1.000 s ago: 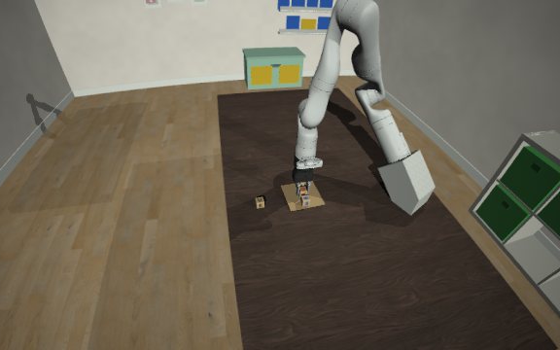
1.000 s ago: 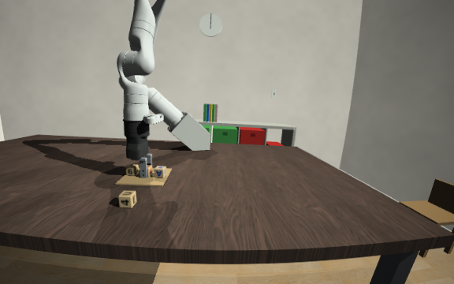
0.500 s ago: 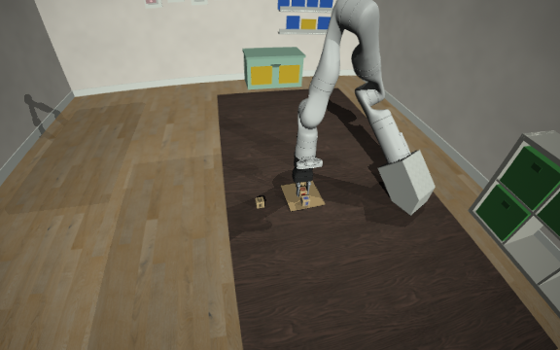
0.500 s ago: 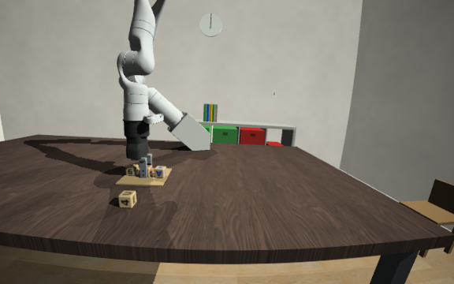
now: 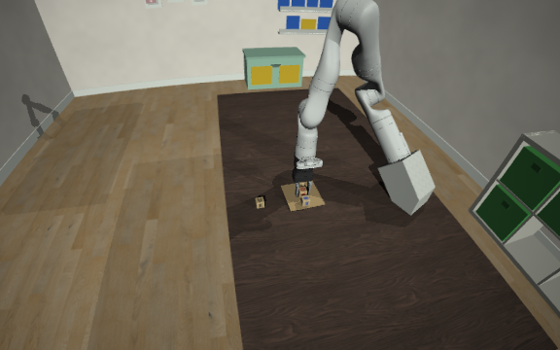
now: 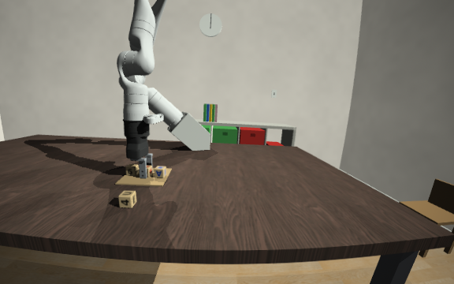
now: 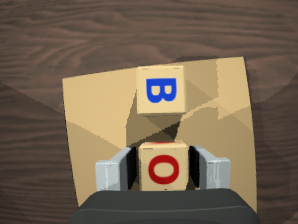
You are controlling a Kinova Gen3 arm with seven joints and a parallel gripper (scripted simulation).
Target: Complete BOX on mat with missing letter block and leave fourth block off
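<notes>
Now: the o block right at my hand. Also, from my hand: tan mat: 20 mm below; x block: 50 mm to the right; b block: 50 mm to the left.
</notes>
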